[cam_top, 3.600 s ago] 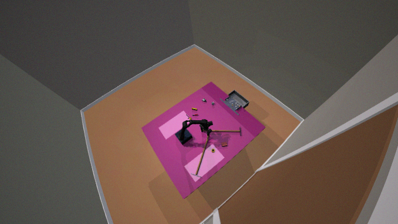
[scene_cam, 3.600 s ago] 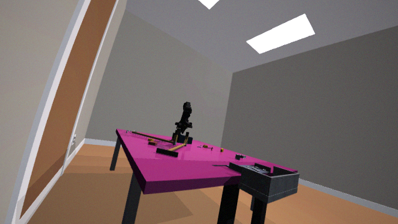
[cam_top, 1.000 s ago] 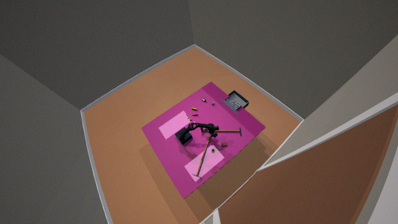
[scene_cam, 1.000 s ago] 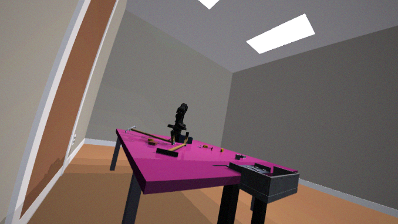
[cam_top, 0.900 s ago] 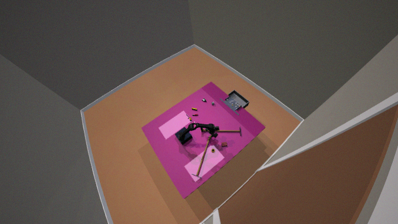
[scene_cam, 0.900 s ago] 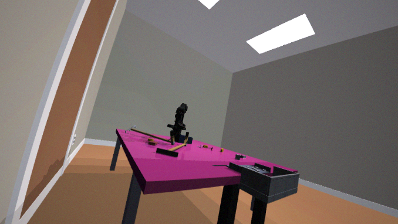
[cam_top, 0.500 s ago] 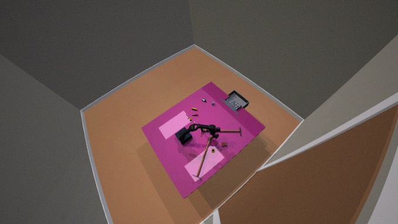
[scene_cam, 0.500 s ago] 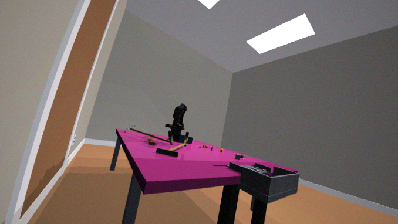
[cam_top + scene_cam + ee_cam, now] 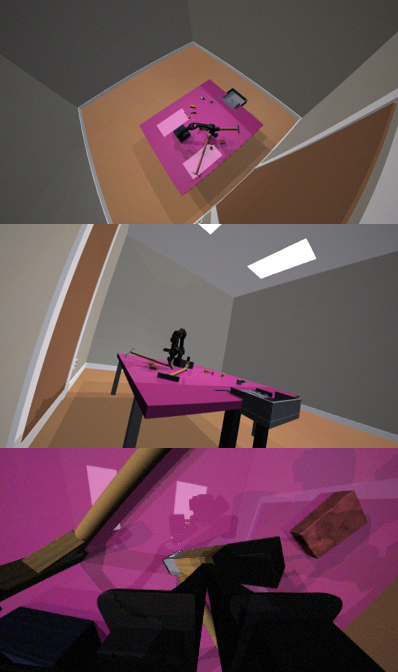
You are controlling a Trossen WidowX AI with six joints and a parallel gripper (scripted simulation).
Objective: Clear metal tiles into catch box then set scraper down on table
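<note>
Now: the long scraper 160 mm ahead of my gripper tip, 10 mm to the left of it and 20 mm below it. The rest, counted from my gripper tip: red-brown block: 50 mm ahead, 170 mm to the right, 70 mm below; long wooden-handled tool: 250 mm behind, 130 mm to the right, 10 mm below; yellow ring: 130 mm behind, 120 mm to the right, 70 mm below.
</note>
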